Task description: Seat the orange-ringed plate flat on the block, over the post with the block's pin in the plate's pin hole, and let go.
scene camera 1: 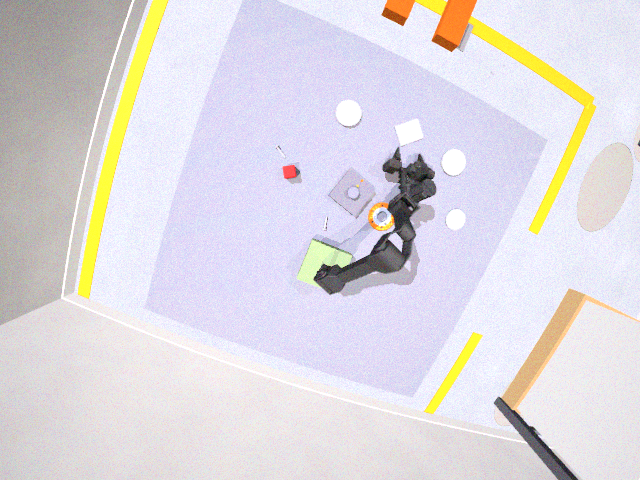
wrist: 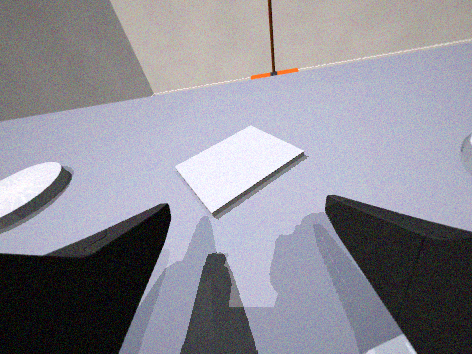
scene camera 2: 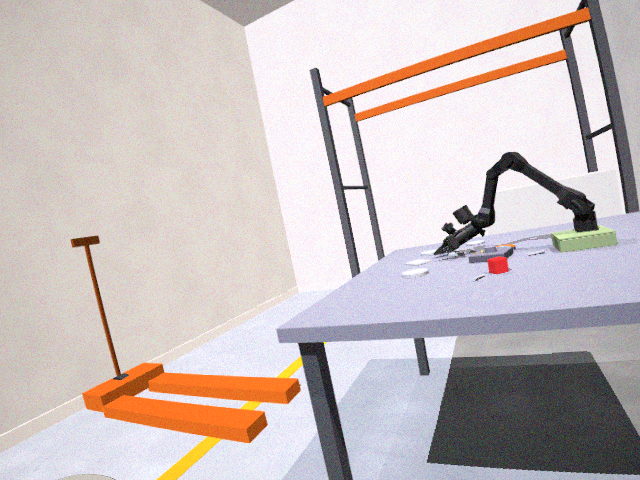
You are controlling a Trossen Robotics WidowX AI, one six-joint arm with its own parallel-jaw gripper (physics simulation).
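Frame: origin at the arm's base, x right, y ahead, z up, level; millimetres.
Where they show: gripper, fingertip midpoint: [scene camera 1: 409, 150] [wrist: 248, 206] [scene camera 2: 433, 254]; arm's base at its link origin: [scene camera 1: 325, 274] [scene camera 2: 587, 230].
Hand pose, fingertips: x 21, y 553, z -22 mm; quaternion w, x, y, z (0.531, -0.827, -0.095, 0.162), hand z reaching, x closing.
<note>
Things, the pixels of their top centre, and the offset from my fingertips. "spot": a spot on its surface instead. Level surfaces: height alone.
- orange-ringed plate at its top centre: [scene camera 1: 382, 216] dx +52, dy -256, dz -13 mm
- grey block at its top centre: [scene camera 1: 353, 192] [scene camera 2: 489, 246] dx -97, dy -241, dz +19 mm
- table with its round post, surface height: dz +19 mm
- white square at a spot on its surface: [wrist: 241, 167] [scene camera 1: 409, 135] spot: dx -23, dy +53, dz -18 mm
- red cube at its top centre: [scene camera 2: 496, 258] [scene camera 1: 289, 171] dx -330, dy -297, dz +16 mm
The orange-ringed plate [scene camera 1: 372, 217] lies beside the grey block, close to its corner and next to the arm; in scene camera 2 a thin orange sliver of the plate [scene camera 2: 507, 245] shows behind the block. The grey block [scene camera 1: 339, 195] [scene camera 2: 481, 258] sits on the table with its round post [scene camera 1: 353, 192] uncovered. Two small yellow and orange marks show near the post; I cannot tell which is the pin. My gripper [scene camera 1: 408, 153] [scene camera 2: 439, 252] [wrist: 248, 206] is open and empty, low over the table, past the plate and in front of a white square. The plate does not show in the wrist view.
The white square [scene camera 1: 408, 132] [wrist: 241, 167] lies just ahead of the fingertips. White discs [scene camera 1: 348, 113] [scene camera 1: 453, 162] [scene camera 1: 455, 219] lie around. A red cube [scene camera 1: 289, 171] [scene camera 2: 497, 265] and two small thin pieces [scene camera 1: 280, 151] [scene camera 1: 325, 222] lie left of the arm. The arm's base stands on a green box [scene camera 1: 312, 260] [scene camera 2: 584, 240].
</note>
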